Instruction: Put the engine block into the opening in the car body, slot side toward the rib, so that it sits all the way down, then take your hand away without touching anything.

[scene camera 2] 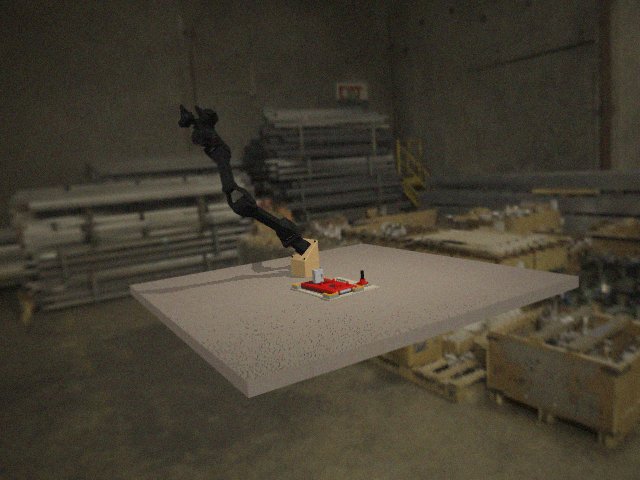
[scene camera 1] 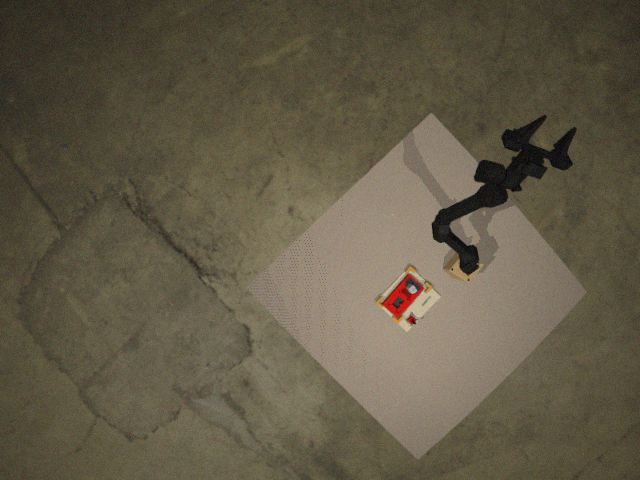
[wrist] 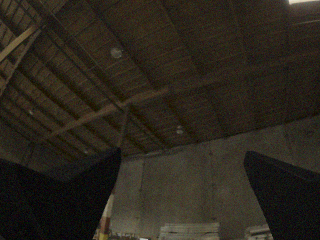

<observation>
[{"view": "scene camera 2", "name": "my gripper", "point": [187, 105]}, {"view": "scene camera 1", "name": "my gripper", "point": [561, 121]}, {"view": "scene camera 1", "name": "red car body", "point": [400, 298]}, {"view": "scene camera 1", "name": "cream base plate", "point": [428, 296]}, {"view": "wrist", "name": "my gripper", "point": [185, 157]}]
</observation>
